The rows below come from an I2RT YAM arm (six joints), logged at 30 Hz.
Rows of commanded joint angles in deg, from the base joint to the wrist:
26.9, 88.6, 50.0, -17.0, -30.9, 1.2
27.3, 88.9, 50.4, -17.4, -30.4, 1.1
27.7, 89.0, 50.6, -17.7, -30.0, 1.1
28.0, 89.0, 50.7, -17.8, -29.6, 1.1
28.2, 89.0, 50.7, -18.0, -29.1, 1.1
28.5, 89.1, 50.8, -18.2, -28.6, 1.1
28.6, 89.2, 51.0, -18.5, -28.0, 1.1
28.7, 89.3, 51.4, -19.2, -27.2, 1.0
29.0, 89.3, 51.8, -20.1, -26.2, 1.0
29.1, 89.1, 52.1, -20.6, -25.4, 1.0
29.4, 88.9, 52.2, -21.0, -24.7, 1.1
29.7, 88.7, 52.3, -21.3, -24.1, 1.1
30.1, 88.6, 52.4, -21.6, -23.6, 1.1
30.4, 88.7, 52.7, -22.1, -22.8, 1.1
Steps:
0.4, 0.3, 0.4, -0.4, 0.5, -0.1
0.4, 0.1, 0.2, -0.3, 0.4, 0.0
0.3, 0.0, 0.1, -0.1, 0.4, 0.0
0.2, 0.0, 0.0, -0.2, 0.5, 0.0
0.3, 0.1, 0.1, -0.2, 0.5, 0.0
0.1, 0.1, 0.2, -0.3, 0.6, 0.0
0.1, 0.1, 0.4, -0.7, 0.8, -0.1
0.3, 0.0, 0.4, -0.9, 1.0, 0.0
0.1, -0.2, 0.3, -0.5, 0.8, 0.0
0.3, -0.2, 0.1, -0.4, 0.7, 0.1
0.3, -0.2, 0.1, -0.3, 0.6, 0.0
0.4, -0.1, 0.1, -0.3, 0.5, 0.0
0.3, 0.1, 0.3, -0.5, 0.8, 0.0

